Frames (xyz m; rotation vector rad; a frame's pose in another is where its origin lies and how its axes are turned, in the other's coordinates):
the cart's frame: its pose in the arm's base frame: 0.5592 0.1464 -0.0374 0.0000 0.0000 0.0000
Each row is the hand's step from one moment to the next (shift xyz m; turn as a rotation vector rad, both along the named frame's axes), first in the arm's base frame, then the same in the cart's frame.
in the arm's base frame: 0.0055 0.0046 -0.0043 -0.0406 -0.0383 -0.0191
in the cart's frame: 0.0055 0.0046 -0.0043 -0.0406 -0.0383 -0.0191
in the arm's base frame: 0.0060 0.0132 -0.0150 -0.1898 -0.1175 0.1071
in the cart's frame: 0.0060 0.0132 -0.0150 -0.1898 -0.1175 0.1071
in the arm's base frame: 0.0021 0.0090 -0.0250 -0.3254 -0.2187 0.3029
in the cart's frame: 0.0021 0.0090 -0.0250 -0.3254 -0.2187 0.3029
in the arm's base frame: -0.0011 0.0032 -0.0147 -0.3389 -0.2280 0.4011
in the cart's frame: -0.0011 0.0032 -0.0147 -0.3389 -0.2280 0.4011
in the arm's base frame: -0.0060 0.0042 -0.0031 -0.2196 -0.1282 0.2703
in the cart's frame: -0.0060 0.0042 -0.0031 -0.2196 -0.1282 0.2703
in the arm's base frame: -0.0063 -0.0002 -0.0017 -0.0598 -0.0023 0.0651
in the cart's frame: -0.0063 -0.0002 -0.0017 -0.0598 -0.0023 0.0651
